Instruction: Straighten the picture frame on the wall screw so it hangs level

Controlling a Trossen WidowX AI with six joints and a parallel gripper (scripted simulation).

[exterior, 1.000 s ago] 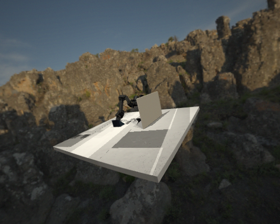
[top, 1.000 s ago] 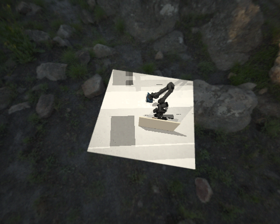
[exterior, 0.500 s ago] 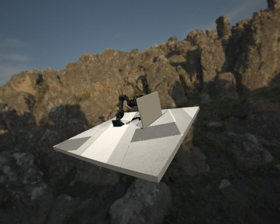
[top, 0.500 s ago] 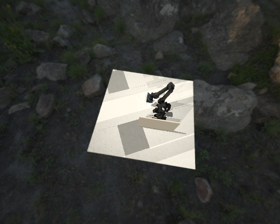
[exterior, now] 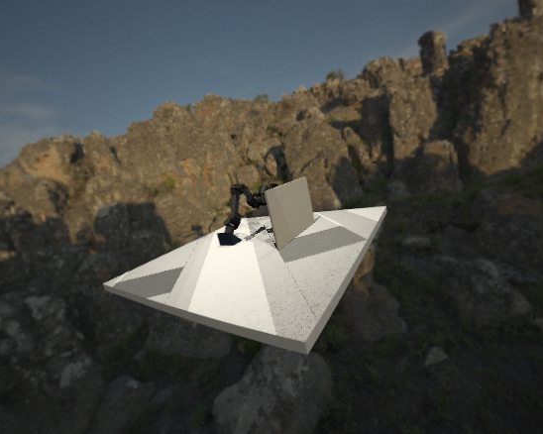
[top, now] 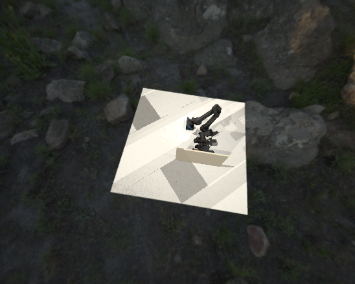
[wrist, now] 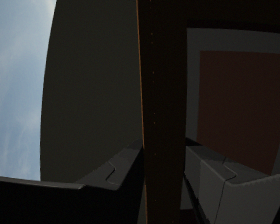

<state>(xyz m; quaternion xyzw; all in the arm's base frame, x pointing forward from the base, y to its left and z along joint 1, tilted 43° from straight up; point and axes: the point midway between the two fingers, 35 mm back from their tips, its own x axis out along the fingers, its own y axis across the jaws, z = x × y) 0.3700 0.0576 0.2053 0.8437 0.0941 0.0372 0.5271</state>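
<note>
My gripper tip is 10 mm short of the brown wooden picture frame, 20 mm to the left of it and 50 mm above it. From my gripper tip the other things lie so: wall panel: 20 mm ahead, 10 mm to the left, 70 mm below.
</note>
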